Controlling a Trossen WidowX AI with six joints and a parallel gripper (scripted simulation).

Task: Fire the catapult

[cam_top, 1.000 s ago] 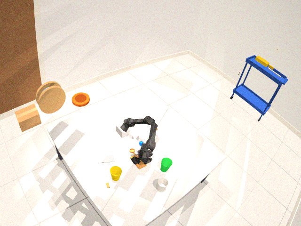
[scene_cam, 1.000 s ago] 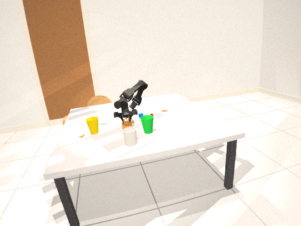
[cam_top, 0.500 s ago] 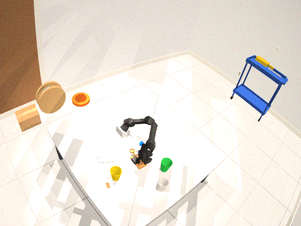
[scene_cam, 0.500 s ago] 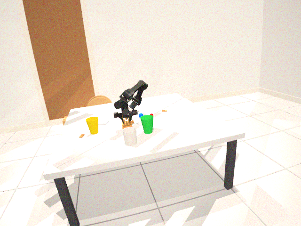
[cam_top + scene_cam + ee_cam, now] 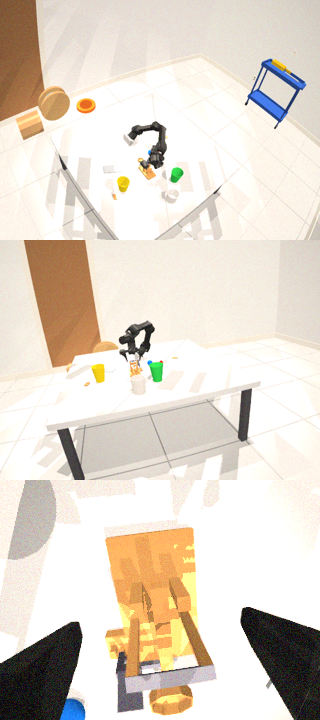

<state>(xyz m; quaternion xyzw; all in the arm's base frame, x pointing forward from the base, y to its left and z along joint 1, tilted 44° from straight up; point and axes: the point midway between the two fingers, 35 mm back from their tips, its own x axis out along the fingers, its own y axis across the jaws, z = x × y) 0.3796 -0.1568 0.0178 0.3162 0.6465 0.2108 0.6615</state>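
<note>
The red ball is 14 cm behind my gripper tip, 24 cm to the left of it and 9 cm below it. The rest, counted from my gripper tip: green cup: 16 cm ahead, 13 cm to the left, 8 cm below; then blue ball: 17 cm behind, 15 cm to the left, 9 cm below; then wooden catapult: 7 cm behind, 2 cm to the left, 6 cm below.
</note>
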